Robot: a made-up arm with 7 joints. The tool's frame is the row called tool.
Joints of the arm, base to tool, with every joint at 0 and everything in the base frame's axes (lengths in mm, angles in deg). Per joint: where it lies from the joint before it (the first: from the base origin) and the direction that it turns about. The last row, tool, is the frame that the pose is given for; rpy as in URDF.
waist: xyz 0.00 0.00 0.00 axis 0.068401 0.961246 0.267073
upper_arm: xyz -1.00 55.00 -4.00 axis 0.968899 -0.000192 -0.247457
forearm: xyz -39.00 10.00 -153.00 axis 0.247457 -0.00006 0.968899
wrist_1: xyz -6.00 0.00 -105.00 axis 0.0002 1 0.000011
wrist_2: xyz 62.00 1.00 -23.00 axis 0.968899 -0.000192 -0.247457
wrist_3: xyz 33.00 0.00 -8.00 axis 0.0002 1 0.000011
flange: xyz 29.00 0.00 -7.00 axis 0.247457 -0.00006 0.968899
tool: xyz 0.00 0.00 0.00 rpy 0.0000 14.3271 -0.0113
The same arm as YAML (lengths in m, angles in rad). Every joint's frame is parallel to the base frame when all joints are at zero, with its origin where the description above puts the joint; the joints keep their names.
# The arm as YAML. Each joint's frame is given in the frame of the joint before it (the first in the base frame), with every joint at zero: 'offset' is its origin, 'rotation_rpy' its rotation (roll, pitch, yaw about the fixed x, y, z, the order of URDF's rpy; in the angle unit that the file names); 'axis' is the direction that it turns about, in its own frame. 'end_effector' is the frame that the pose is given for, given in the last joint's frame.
length_unit: m
angle_unit: rad
chain:
  - id: waist
    offset: [0.0, 0.0, 0.0]
    rotation_rpy: [0.0, 0.0, 0.0]
    axis: [0.068403, 0.961235, 0.26711]
  - id: upper_arm
    offset: [-0.001, 0.055, -0.004]
    rotation_rpy: [0.0, 0.0, 0.0]
    axis: [0.968889, -0.0002, -0.247497]
  - id: forearm
    offset: [-0.039, 0.01, -0.153]
    rotation_rpy: [0.0, 0.0, 0.0]
    axis: [0.247497, -0.0001, 0.968889]
  - id: wrist_1
    offset: [-0.006, 0.0, -0.105]
    rotation_rpy: [0.0, 0.0, 0.0]
    axis: [0.0002, 1.0, 0.0]
  - id: wrist_2
    offset: [0.062, 0.001, -0.023]
    rotation_rpy: [0.0, 0.0, 0.0]
    axis: [0.968889, -0.0002, -0.247497]
  - id: wrist_3
    offset: [0.033, 0.0, -0.008]
    rotation_rpy: [0.0, 0.0, 0.0]
    axis: [0.0002, 1.0, 0.0]
  - id: flange
    offset: [0.029, 0.0, -0.007]
    rotation_rpy: [0.0, 0.0, 0.0]
    axis: [0.247497, -0.0001, 0.968889]
end_effector:
  offset: [0.0, 0.0, 0.0]
  rotation_rpy: [0.0, 0.2501, -0.0002]

